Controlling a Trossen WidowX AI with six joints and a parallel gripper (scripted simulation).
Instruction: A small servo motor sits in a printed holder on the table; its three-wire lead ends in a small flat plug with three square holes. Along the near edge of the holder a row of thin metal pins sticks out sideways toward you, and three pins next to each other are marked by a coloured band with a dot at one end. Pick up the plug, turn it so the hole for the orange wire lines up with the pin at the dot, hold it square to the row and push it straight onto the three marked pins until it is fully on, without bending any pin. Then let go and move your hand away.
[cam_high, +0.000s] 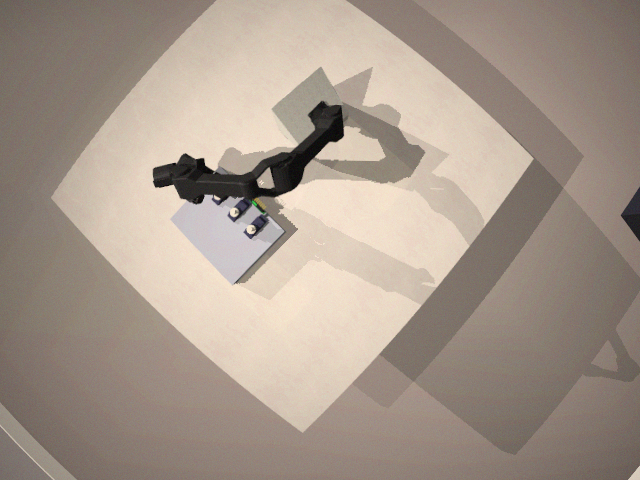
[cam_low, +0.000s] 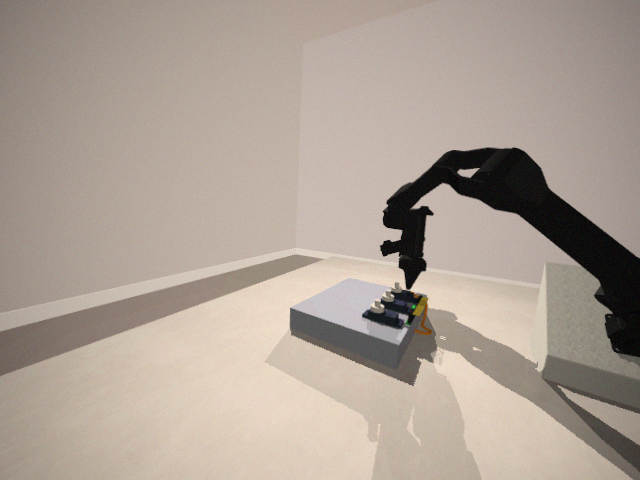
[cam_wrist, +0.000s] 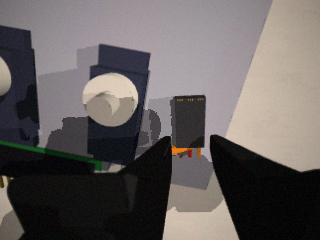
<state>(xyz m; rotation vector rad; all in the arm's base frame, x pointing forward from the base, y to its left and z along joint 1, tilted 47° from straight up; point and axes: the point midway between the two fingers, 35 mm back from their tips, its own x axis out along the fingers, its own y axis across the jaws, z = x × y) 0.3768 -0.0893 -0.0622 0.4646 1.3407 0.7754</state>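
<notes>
The green band lies 150 mm to the left of my gripper tip, 40 mm behind it and 10 mm above it. Also, from my gripper tip: grey-blue holder 120 mm to the left, 120 mm ahead, 40 mm below.
</notes>
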